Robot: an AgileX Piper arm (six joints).
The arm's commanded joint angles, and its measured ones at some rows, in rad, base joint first. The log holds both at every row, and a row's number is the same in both.
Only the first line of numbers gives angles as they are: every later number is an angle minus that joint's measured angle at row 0.
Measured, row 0: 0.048, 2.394, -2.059, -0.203, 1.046, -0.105
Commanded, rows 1 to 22: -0.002, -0.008, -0.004, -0.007, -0.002, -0.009; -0.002, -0.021, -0.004, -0.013, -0.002, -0.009; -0.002, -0.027, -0.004, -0.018, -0.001, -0.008; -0.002, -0.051, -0.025, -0.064, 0.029, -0.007; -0.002, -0.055, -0.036, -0.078, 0.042, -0.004; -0.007, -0.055, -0.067, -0.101, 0.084, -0.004; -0.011, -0.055, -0.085, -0.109, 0.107, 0.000; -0.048, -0.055, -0.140, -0.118, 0.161, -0.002; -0.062, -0.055, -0.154, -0.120, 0.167, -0.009; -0.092, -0.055, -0.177, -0.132, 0.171, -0.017; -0.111, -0.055, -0.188, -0.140, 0.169, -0.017; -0.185, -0.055, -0.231, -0.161, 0.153, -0.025; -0.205, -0.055, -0.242, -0.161, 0.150, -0.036; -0.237, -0.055, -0.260, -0.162, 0.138, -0.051; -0.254, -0.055, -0.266, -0.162, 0.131, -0.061; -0.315, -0.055, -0.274, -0.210, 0.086, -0.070; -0.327, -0.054, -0.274, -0.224, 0.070, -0.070; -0.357, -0.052, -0.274, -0.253, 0.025, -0.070; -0.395, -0.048, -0.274, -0.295, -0.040, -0.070; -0.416, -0.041, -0.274, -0.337, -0.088, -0.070; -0.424, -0.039, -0.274, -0.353, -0.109, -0.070; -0.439, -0.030, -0.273, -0.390, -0.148, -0.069
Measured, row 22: -0.418, -0.037, -0.268, -0.332, -0.082, -0.063
